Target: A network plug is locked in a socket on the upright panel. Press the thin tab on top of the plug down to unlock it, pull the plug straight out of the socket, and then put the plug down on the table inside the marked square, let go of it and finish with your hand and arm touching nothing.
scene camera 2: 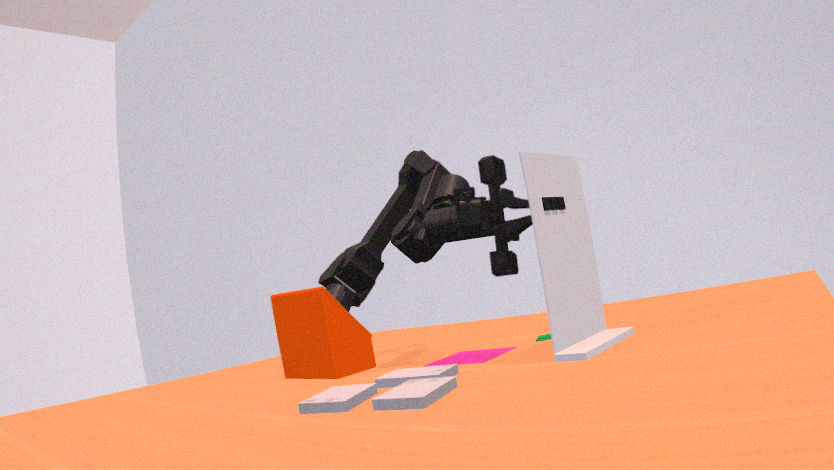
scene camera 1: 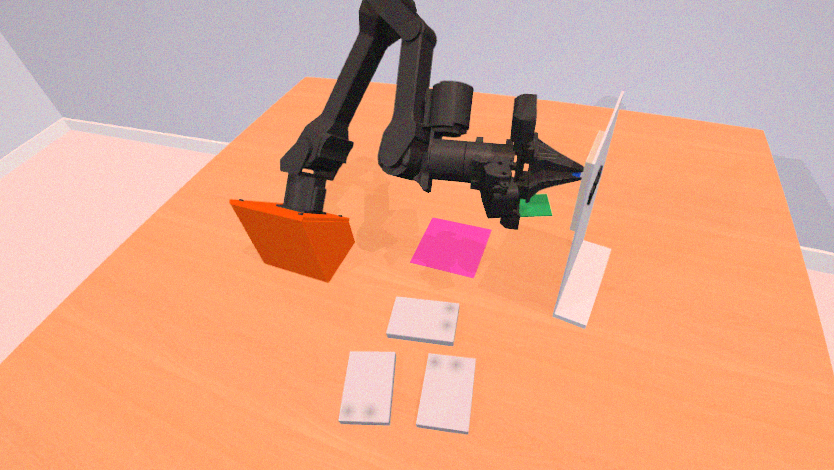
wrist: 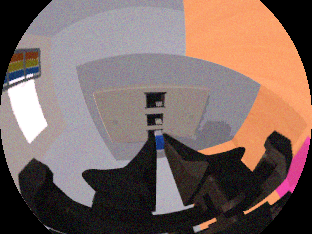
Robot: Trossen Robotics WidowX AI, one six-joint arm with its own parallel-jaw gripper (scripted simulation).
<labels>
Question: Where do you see an upright white panel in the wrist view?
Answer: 202, 104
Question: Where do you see a magenta square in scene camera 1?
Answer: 449, 246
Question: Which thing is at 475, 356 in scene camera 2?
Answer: A magenta square.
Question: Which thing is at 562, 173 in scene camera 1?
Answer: The gripper.
</labels>
